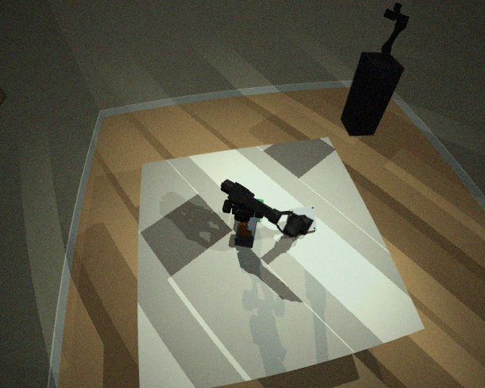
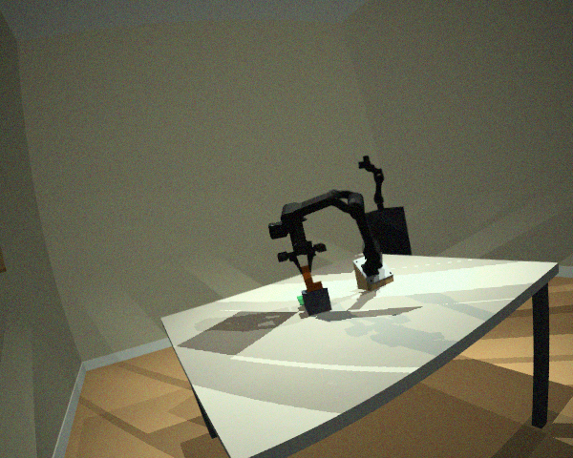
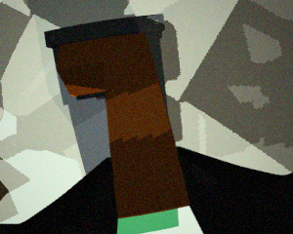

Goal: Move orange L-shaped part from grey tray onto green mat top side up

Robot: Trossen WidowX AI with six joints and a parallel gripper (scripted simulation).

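Now: the green mat 5 cm behind my gripper tip, 14 cm to the right of it and 16 cm below it. From my gripper tip the other things lie so: orange l-shaped part 1 cm behind, 3 cm to the left, 3 cm below.
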